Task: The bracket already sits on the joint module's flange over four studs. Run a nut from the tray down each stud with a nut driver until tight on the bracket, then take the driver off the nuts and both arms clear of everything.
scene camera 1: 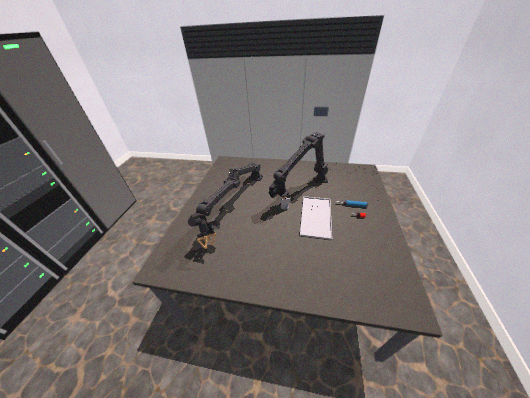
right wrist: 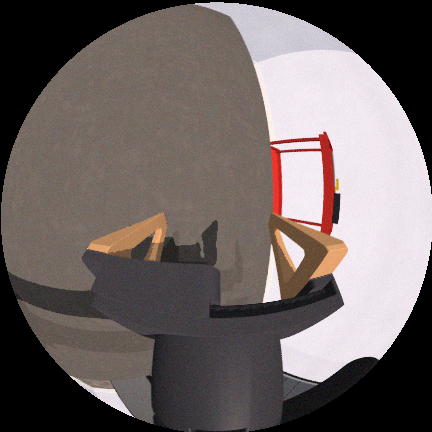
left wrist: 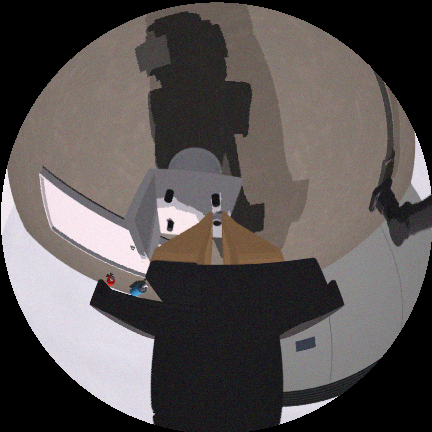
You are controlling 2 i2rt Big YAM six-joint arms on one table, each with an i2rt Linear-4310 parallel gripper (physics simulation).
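Frame: origin at the left arm's base, x ahead, y left, z up, level; centimetres.
Where they show: left gripper, between the fingertips: (scene camera 1: 283, 198) (left wrist: 216, 217); right gripper, between the fingertips: (scene camera 1: 209, 246) (right wrist: 217, 218); left arm's base, origin of its link: (scene camera 1: 320, 180); right arm's base, origin of its link: (scene camera 1: 255, 177) (left wrist: 379, 192).
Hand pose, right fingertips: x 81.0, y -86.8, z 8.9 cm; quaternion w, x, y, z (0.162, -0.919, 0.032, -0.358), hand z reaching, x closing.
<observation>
Each offset is from my right fingertips to the top centre of the thing. "spot": to the spot under its first point.
The grey bracket (left wrist: 185, 201) sits on the round joint module {dy +50.5, dx -45.3, dz -1.5 cm} (left wrist: 195, 158), left of the white tray {dy +74.3, dx -33.4, dz -7.3 cm} (scene camera 1: 315, 215) in the scene view. Dark studs {dy +49.5, dx -43.0, dz -1.5 cm} (left wrist: 169, 196) stick up through the bracket. My left gripper (left wrist: 216, 217) is shut on a small nut {dy +50.3, dx -47.7, dz -1.7 cm} (left wrist: 217, 222) and holds it right at the bracket's near right corner; in the scene view my left gripper (scene camera 1: 283, 199) hangs over the bracket. A few small nuts (scene camera 1: 314, 206) lie at the tray's far end. My right gripper (scene camera 1: 205, 242) is open and empty, low over the table at the left, and it shows wide open in the right wrist view (right wrist: 217, 225).
A blue-handled driver {spot: dy +106.9, dx -43.5, dz -5.5 cm} (scene camera 1: 355, 203) and a red-handled driver {dy +106.0, dx -32.5, dz -5.5 cm} (scene camera 1: 359, 215) lie on the table right of the tray. A dark server cabinet (scene camera 1: 46, 141) stands off the table at the left. A red frame (right wrist: 308, 185) stands by the wall beyond the table edge.
</observation>
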